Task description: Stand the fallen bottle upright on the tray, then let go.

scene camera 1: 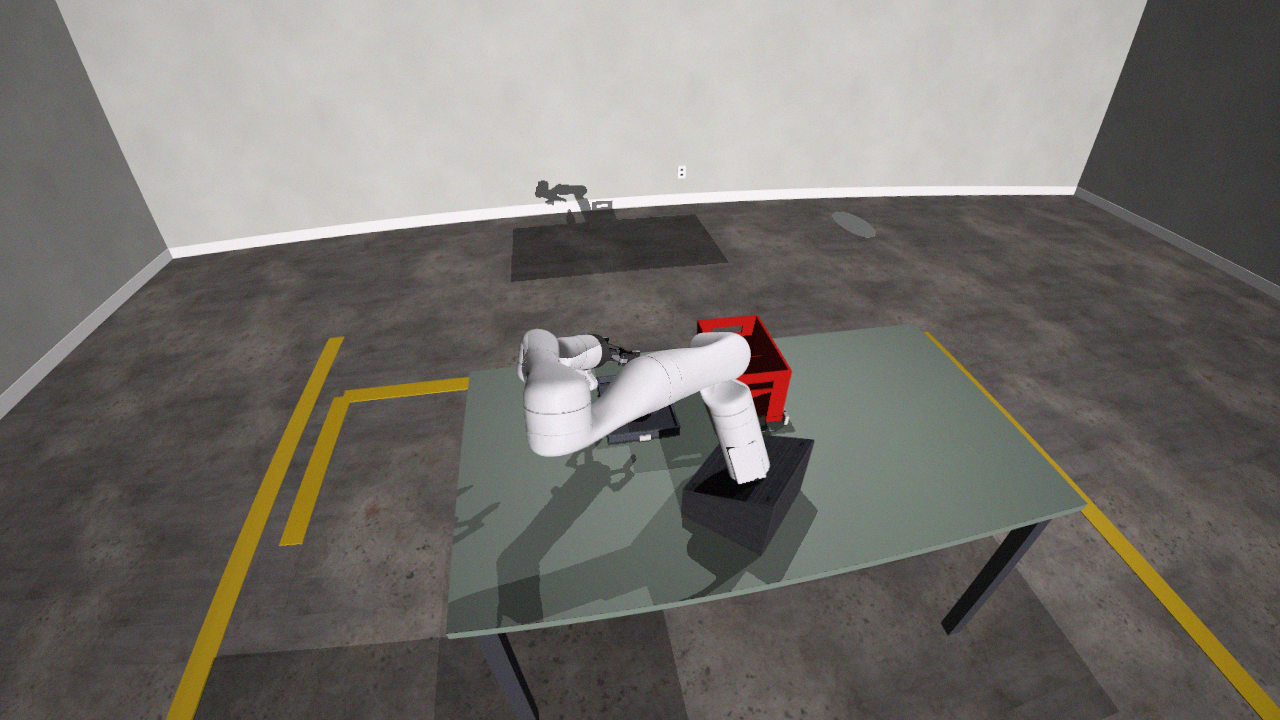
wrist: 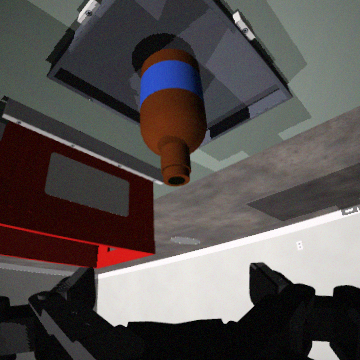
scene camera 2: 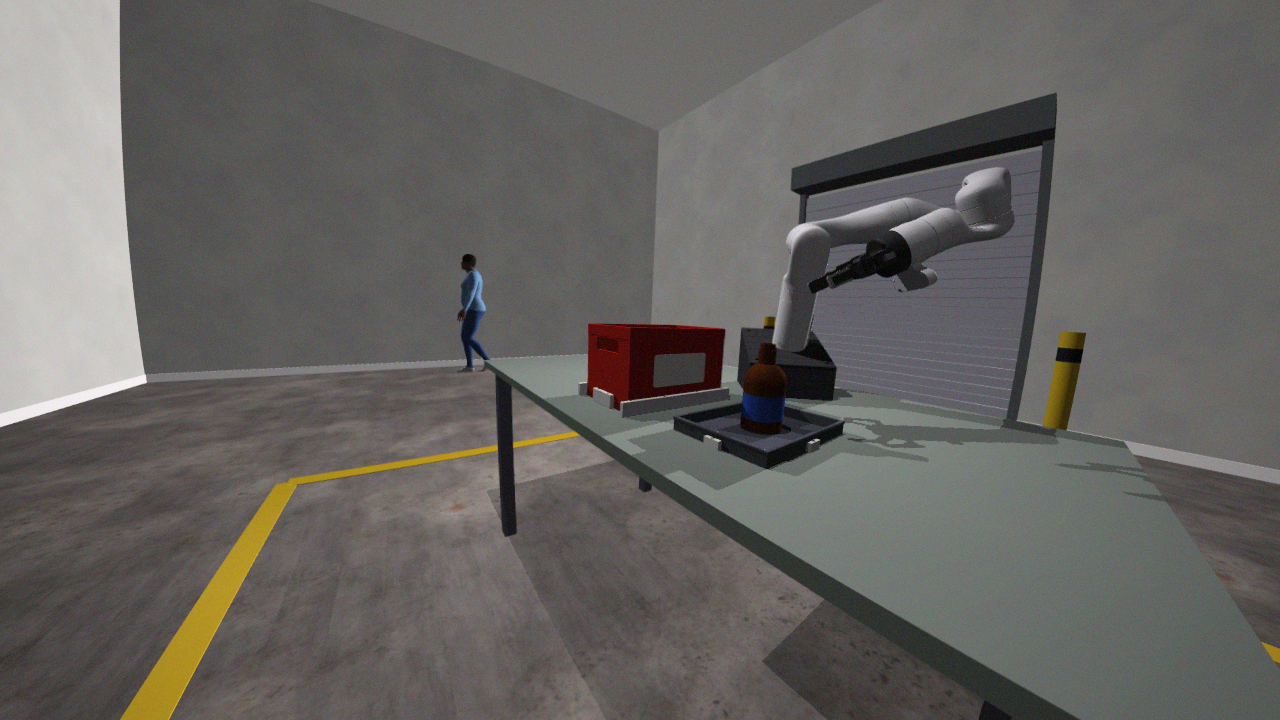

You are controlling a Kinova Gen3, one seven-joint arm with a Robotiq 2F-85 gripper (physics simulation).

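Places are measured from the arm's base along level axes (x left, y ahead, z down), in millimetres.
Pixels of known places: gripper, fingertip midpoint: [scene camera 1: 622, 347] [wrist: 172, 282] [scene camera 2: 818, 286]; arm's base at its link origin: [scene camera 1: 749, 468] [scene camera 2: 788, 344].
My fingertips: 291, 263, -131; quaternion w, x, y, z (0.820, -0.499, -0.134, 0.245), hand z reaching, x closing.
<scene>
Ahead of a thing's pixels: the offset from my fingertips to its top centre, as dx, dy, dz. Level surfaces: height alone.
The brown bottle with a blue band {-35, +73, +105} [scene camera 2: 764, 394] [wrist: 172, 115] stands upright on the dark tray {-28, +80, +239} [scene camera 1: 666, 433] [scene camera 2: 733, 445] [wrist: 110, 55], with its base on the tray floor. In scene camera 1 the arm hides the bottle. My gripper [scene camera 1: 631, 355] [scene camera 2: 816, 284] [wrist: 172, 282] is open, with nothing between its fingers. It is clear of the bottle, above the height of its neck and off to one side. In the wrist view the bottle's mouth shows beyond the fingertips and does not touch them.
A red crate {-318, +152, +90} [scene camera 1: 782, 394] [scene camera 2: 644, 344] [wrist: 25, 175] stands beside the tray, with light strips at its foot. The arm's dark base block [scene camera 1: 778, 510] [scene camera 2: 810, 380] is on the same green table {dz +265} [scene camera 1: 913, 429] [scene camera 2: 984, 510]. A person [scene camera 2: 472, 291] is on the floor beyond the table.
</scene>
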